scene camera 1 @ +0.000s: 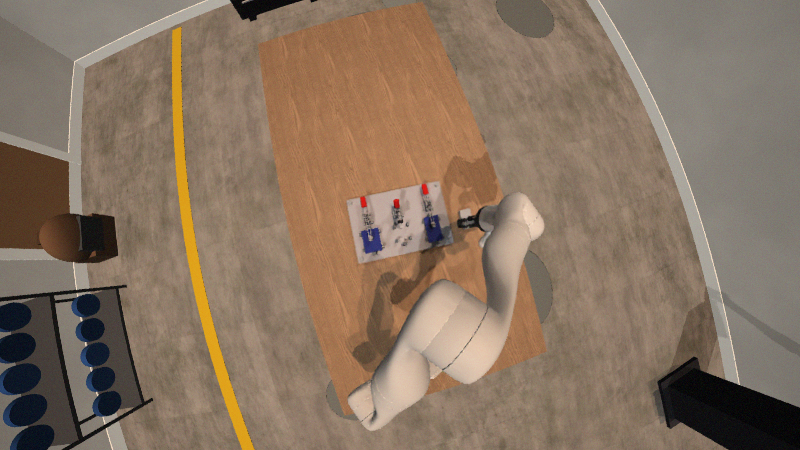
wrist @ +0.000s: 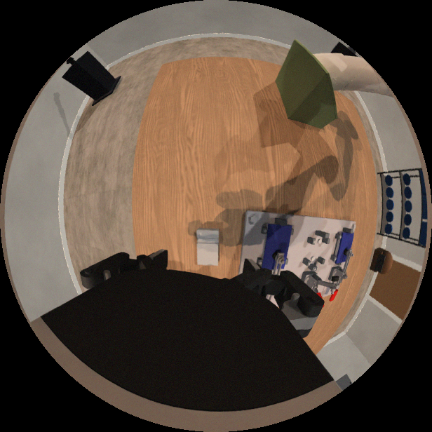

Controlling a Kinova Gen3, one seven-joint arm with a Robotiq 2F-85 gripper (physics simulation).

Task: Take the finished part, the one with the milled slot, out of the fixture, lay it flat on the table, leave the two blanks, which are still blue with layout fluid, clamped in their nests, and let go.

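The finished part (scene camera 1: 464,213) (wrist: 207,248), a light grey block with a slot across it near one end, lies flat on the table beside the fixture plate (scene camera 1: 411,195) (wrist: 301,229). My gripper (scene camera 1: 462,222) (wrist: 204,263) is open and empty, with its fingers spread wide apart; the part shows beyond and between the fingertips in the wrist view. One blue blank (scene camera 1: 432,230) (wrist: 276,240) sits in the nest nearest the gripper, under its clamp. The other blue blank (scene camera 1: 371,241) (wrist: 343,247) sits in the far nest under its clamp. The middle nest holds no part.
Toggle clamps with red handles (scene camera 1: 424,189) (scene camera 1: 396,203) (scene camera 1: 363,202) stand on the plate. A green angular block (wrist: 306,87) stands by the arm's base in the wrist view. The table edge (scene camera 1: 499,184) runs close to the gripper. The arm (scene camera 1: 447,330) reaches over the table.
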